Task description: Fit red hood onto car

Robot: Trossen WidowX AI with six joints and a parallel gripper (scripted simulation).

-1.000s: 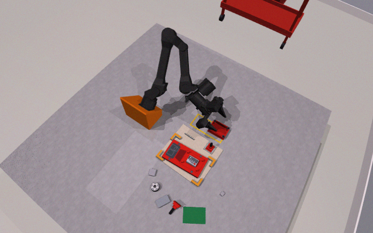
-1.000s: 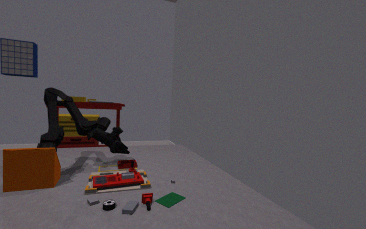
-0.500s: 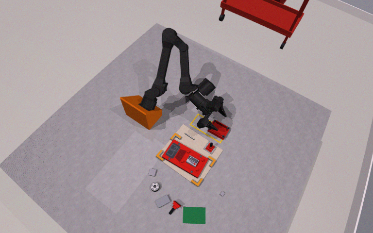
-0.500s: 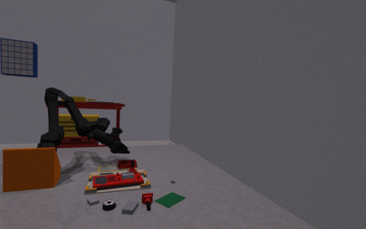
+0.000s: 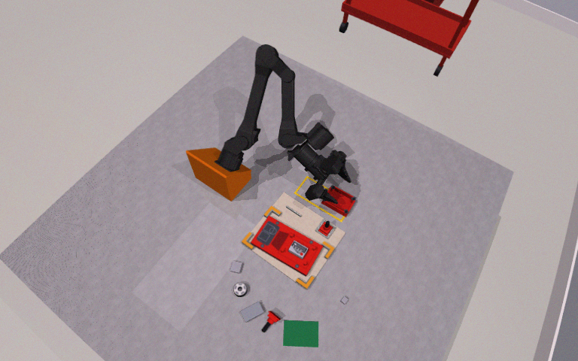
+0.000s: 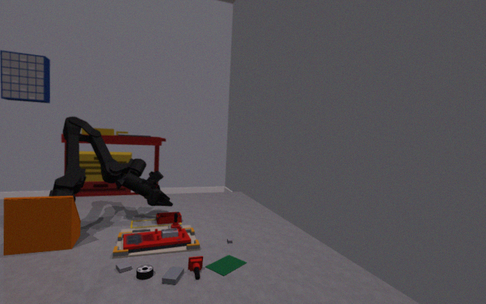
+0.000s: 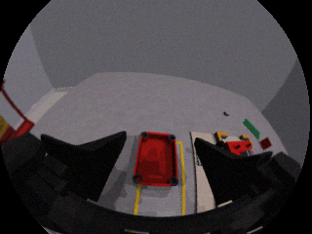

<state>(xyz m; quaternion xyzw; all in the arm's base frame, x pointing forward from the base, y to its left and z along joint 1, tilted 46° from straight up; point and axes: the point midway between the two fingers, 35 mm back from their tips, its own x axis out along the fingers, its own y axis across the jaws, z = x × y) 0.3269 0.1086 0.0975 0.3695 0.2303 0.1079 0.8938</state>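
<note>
Now: gripper tip 10 mm past the red hood and 70 mm above it. The rest, counted from my gripper tip: grey engine block 30 mm behind, 220 mm to the right, 50 mm below; green pad 110 mm ahead, 430 mm to the right, 80 mm below.
</note>
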